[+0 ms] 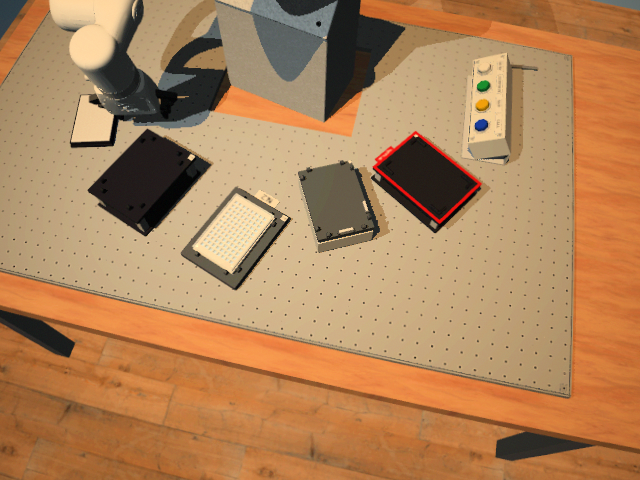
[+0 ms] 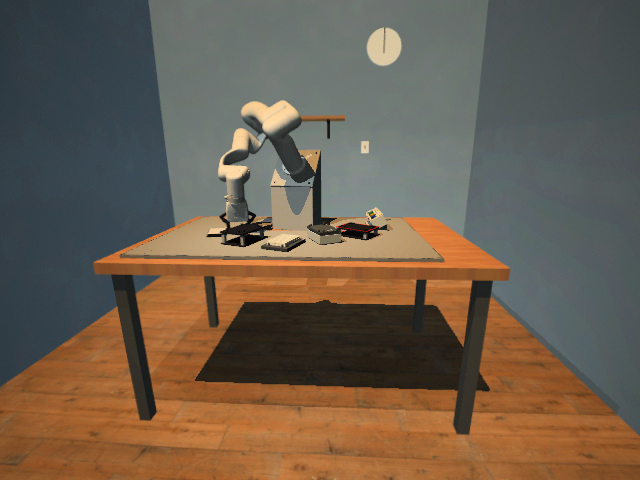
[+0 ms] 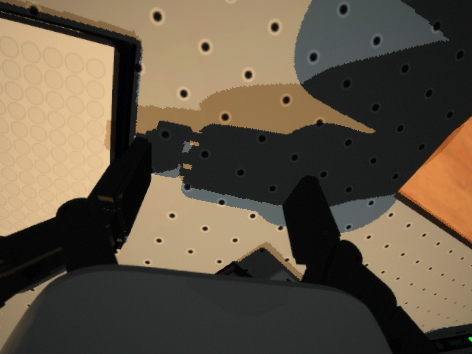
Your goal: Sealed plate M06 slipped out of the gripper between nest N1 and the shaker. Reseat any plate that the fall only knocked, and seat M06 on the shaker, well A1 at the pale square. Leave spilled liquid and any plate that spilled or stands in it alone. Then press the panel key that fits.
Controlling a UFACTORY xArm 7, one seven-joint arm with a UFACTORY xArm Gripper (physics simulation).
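Frame: origin at the arm's base, x ahead, y left, z up, level; metres.
Seen in the pictures: gripper, fingertip midpoint: (image 1: 144, 112) (image 3: 226, 176); arm's base, link origin: (image 2: 294, 165).
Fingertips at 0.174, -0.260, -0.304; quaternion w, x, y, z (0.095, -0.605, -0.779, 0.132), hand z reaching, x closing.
Pixels of each thing's top centre, then the offset from my fingertips to it, as dx, dy, dz. "spot": a spot on its surface instead.
- pale-topped plate, top centre: (image 3: 32, 157) (image 1: 94, 117) (image 2: 217, 230) +0.035, -0.095, +0.004
- raised black nest N1, top centre: (image 1: 140, 169) (image 2: 242, 226) +0.165, +0.071, +0.056
- white well plate, top centre: (image 1: 233, 230) (image 2: 283, 238) +0.230, +0.260, +0.021
- nest N2, surface spot: (image 1: 236, 281) spot: +0.315, +0.287, +0.005
- grey shaker, surface spot: (image 1: 334, 198) spot: +0.142, +0.422, +0.045
- red rim, surface spot: (image 1: 460, 203) spot: +0.093, +0.644, +0.030
- key panel, top centre: (image 1: 497, 91) (image 2: 376, 210) -0.147, +0.685, +0.074
- wooden patch, surface spot: (image 3: 445, 190) spot: -0.067, +0.182, -0.023
My gripper (image 1: 130, 111) (image 2: 238, 223) (image 3: 226, 176) is open and empty, low over the mat. Its left finger is at the right edge of a pale-topped plate (image 1: 94, 121) (image 2: 215, 231) (image 3: 55, 130) with dark sides and faint well circles; no label is readable. The raised black nest N1 (image 1: 144, 175) (image 2: 249, 227) is in front of the gripper. A white well plate (image 1: 235, 232) (image 2: 284, 239) lies on nest N2 (image 1: 236, 281); whether it is fully seated is unclear. The grey shaker (image 1: 334, 198) (image 2: 324, 236) has an empty top. I cannot make out spilled liquid.
A raised black stand with a red rim (image 1: 460, 203) (image 2: 357, 227) is right of the shaker. The key panel (image 1: 490, 134) (image 2: 374, 215) has white, green, yellow and blue keys. The robot's grey pedestal (image 1: 279, 77) (image 2: 292, 206) stands right of the gripper, on a wooden patch (image 3: 445, 190).
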